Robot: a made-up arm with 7 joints. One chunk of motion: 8 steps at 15 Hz.
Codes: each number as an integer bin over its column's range. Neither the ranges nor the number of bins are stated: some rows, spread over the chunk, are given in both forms.
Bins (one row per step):
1: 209 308 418 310 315 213
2: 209 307 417 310 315 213
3: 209 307 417 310 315 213
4: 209 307 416 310 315 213
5: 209 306 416 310 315 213
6: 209 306 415 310 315 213
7: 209 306 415 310 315 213
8: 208 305 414 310 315 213
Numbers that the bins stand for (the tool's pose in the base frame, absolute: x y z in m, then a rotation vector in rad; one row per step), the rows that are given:
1: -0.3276 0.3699 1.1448 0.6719 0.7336 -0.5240
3: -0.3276 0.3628 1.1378 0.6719 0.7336 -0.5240
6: -0.3276 0.3558 1.1237 0.6719 0.7336 -0.5240
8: -0.3346 0.3487 1.1166 0.6719 0.7336 -0.5240
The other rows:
2: -0.3276 0.3628 1.1378 0.6719 0.7336 -0.5240
4: -0.3276 0.3628 1.1307 0.6719 0.7336 -0.5240
5: -0.3276 0.3558 1.1307 0.6719 0.7336 -0.5240
7: -0.3276 0.3558 1.1237 0.6719 0.7336 -0.5240

